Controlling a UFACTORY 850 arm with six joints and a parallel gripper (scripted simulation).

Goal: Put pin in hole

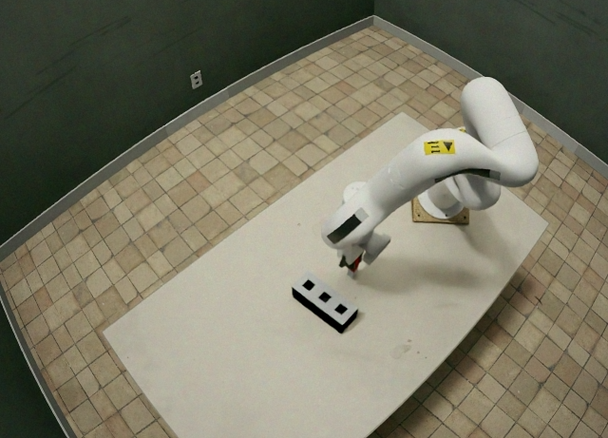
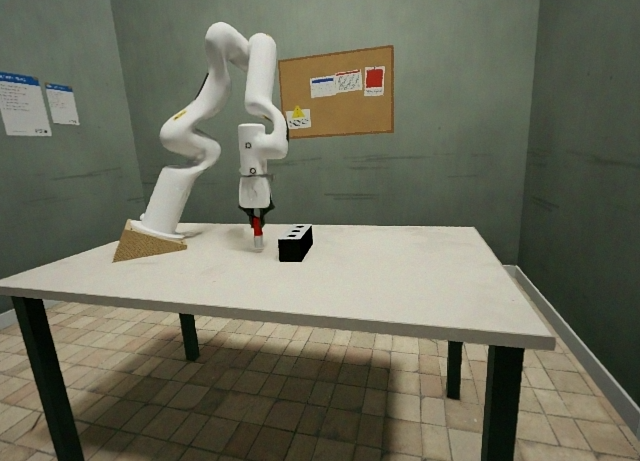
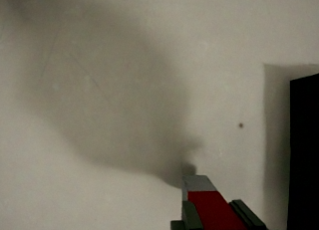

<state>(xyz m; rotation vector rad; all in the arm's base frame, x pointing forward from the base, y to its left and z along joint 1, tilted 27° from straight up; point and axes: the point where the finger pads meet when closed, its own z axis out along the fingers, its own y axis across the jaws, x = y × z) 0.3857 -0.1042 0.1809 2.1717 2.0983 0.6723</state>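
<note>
Now: the black block 13 cm ahead of my hand, 1 cm to the left of it and 7 cm below it. Round my hand: pin (1 cm below).
</note>
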